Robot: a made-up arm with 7 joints. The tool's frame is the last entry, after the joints. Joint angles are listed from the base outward. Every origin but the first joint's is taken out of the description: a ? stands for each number. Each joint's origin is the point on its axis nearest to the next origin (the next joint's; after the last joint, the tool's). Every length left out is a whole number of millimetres.
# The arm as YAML. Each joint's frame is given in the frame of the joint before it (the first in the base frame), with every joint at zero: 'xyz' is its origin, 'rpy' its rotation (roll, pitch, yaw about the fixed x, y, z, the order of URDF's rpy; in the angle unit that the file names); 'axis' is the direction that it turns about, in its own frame. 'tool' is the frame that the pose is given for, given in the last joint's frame.
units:
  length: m
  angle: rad
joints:
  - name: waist
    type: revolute
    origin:
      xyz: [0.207, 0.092, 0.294]
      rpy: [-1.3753, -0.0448, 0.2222]
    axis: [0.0, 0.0, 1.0]
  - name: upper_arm
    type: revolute
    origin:
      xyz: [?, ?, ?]
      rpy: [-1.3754, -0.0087, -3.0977]
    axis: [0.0, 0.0, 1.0]
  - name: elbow
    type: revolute
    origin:
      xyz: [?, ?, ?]
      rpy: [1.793, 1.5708, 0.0]
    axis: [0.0, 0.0, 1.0]
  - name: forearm
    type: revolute
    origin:
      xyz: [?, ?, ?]
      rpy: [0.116, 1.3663, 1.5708]
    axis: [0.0, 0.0, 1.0]
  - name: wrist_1
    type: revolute
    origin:
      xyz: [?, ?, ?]
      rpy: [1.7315, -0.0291, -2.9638]
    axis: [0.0, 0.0, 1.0]
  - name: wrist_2
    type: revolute
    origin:
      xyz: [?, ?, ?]
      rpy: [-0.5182, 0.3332, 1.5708]
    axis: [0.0, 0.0, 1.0]
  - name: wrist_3
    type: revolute
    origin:
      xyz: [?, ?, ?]
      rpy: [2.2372, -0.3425, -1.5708]
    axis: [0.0, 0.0, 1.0]
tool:
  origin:
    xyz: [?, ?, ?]
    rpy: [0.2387, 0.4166, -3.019]
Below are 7 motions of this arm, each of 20 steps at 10 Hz.
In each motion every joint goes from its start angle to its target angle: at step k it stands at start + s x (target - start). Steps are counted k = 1, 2, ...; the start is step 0. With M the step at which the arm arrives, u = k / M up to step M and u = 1 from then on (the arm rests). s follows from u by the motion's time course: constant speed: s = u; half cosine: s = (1 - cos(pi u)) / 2; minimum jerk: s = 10 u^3 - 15 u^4 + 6 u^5.
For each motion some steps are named. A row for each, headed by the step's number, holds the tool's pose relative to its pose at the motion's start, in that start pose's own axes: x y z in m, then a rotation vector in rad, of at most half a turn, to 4 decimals.
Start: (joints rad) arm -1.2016 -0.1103 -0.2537 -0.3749 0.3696 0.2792 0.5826
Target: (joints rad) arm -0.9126 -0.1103 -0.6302 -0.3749 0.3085 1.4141 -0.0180
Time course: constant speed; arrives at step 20
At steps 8, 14, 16, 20:
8: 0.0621 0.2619 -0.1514 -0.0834 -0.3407 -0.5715
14: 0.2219 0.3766 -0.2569 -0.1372 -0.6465 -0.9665
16: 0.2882 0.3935 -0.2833 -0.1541 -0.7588 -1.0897
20: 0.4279 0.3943 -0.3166 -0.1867 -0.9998 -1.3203

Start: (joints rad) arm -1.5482 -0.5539 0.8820 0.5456 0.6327 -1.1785 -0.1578
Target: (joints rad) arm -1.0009 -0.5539 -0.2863 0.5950 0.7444 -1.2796 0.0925
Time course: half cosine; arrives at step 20
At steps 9, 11, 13, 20:
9: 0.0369 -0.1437 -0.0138 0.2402 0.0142 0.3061
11: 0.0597 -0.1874 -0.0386 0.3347 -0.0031 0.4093
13: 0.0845 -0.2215 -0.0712 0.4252 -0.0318 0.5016
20: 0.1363 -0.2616 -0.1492 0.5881 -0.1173 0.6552

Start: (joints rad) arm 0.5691 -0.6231 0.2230 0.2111 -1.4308 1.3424 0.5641
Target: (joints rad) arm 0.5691 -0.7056 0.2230 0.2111 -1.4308 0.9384 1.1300
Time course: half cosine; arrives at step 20
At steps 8, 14, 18, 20:
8: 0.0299 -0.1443 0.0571 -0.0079 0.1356 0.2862
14: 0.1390 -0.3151 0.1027 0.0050 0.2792 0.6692
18: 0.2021 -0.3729 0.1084 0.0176 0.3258 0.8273
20: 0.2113 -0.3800 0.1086 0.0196 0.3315 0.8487

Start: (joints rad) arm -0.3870 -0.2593 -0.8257 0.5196 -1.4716 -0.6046 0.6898
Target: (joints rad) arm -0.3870 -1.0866 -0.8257 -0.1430 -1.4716 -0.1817 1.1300
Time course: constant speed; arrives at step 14
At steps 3, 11, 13, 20:
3: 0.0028 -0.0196 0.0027 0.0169 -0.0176 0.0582
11: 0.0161 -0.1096 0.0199 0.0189 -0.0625 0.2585
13: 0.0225 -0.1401 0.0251 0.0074 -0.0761 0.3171
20: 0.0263 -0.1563 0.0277 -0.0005 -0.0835 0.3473

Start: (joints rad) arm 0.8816 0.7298 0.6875 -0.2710 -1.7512 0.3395 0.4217
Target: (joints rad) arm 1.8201 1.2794 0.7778 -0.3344 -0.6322 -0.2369 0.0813
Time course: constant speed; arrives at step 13
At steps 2, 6, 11, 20:
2: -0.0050 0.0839 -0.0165 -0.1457 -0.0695 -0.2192
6: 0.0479 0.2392 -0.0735 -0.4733 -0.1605 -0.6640
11: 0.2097 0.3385 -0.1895 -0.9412 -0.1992 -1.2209
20: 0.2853 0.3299 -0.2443 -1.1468 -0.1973 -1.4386

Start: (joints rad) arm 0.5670 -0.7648 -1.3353 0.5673 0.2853 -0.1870 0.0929
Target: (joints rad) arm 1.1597 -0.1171 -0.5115 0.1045 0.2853 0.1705 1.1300
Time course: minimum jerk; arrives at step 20
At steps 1, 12, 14, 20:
1: 0.0000 -0.0006 -0.0003 -0.0023 -0.0009 0.0010
12: -0.0061 -0.1196 0.1616 -1.5135 -0.0899 0.3551
14: -0.0199 -0.0348 0.2156 -1.8645 0.0308 0.3494
20: -0.0272 0.0945 0.2331 -2.2157 0.2244 0.2979

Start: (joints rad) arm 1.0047 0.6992 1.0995 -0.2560 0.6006 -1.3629 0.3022
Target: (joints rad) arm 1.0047 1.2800 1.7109 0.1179 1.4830 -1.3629 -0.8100
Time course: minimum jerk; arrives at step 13
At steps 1, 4, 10, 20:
1: -0.0003 0.0049 -0.0001 0.0039 0.0004 -0.0096
4: 0.0299 0.2045 0.0169 0.1528 0.0243 -0.4154
10: 0.7293 0.4078 0.1404 0.2753 0.3461 -2.1566
20: 0.7967 0.3578 0.1142 0.2055 0.4026 -2.3321

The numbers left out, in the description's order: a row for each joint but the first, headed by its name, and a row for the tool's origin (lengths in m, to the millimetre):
upper_arm: -0.103 0.066 0.0
elbow: -0.057 -0.061 0.0
forearm: 0.126 0.01 0.0
wrist_1: 0.017 0.044 0.0
wrist_2: 0.001 -0.044 0.0
wrist_3: -0.193 0.107 0.0
tool: 0.484 0.021 0.0

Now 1 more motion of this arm.
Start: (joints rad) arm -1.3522 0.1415 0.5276 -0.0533 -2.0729 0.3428 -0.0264
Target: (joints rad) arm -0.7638 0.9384 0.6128 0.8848 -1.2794 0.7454 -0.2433
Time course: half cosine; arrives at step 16
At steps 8, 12, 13, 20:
8: 0.3106 0.1493 -0.3678 0.2811 -1.2459 -0.4044
12: 0.6806 0.1804 -0.2634 0.5321 -2.1126 -0.6589
13: 0.7300 0.1747 -0.2142 0.5853 -2.2624 -0.6910
20: 0.7833 0.1630 -0.1377 0.6640 -2.4633 -0.7254

